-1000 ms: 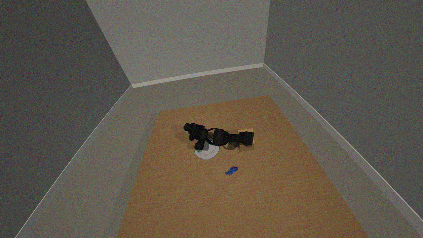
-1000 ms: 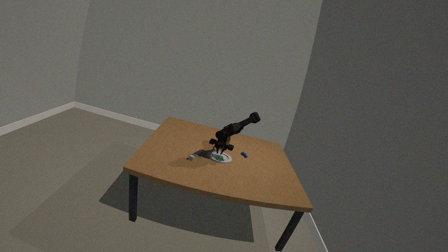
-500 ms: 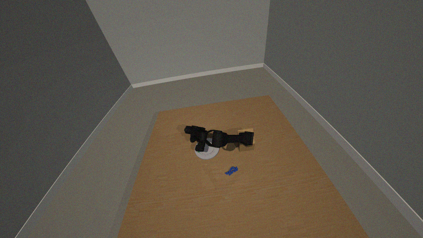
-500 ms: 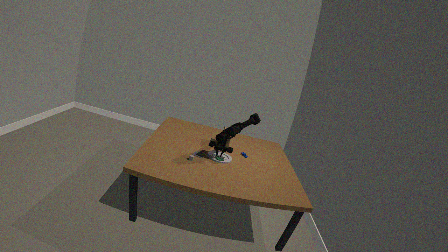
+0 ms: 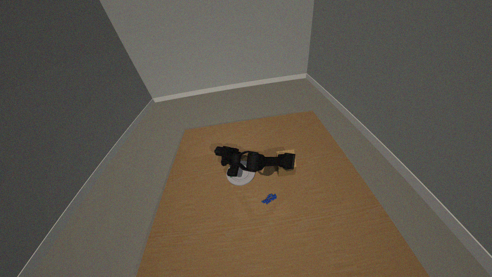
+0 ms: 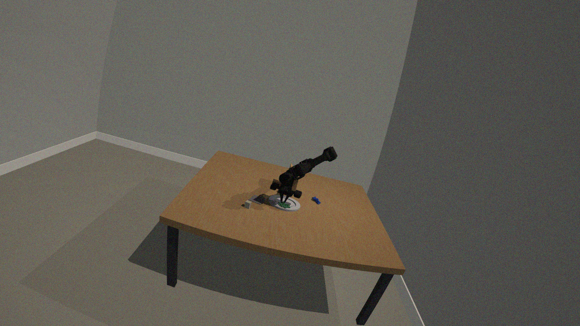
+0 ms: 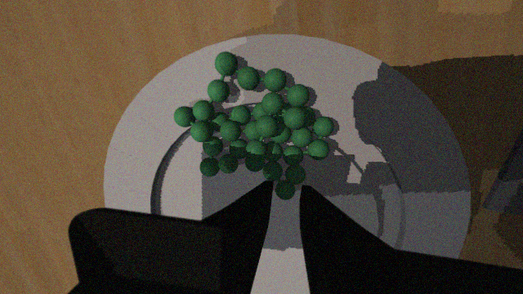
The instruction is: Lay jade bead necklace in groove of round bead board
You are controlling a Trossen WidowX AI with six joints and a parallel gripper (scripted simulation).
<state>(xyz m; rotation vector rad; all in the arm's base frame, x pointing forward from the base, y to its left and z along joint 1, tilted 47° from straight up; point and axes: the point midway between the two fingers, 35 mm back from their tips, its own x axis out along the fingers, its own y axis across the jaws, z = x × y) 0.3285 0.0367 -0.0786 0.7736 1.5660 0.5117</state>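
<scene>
The round bead board is 30 mm behind my gripper tip, 10 mm to the left of it and 10 mm below it. The rest, counted from my gripper tip: pale block: 190 mm to the right, 160 mm ahead; flat grey plate: 150 mm to the right, 20 mm ahead, 10 mm below.
</scene>
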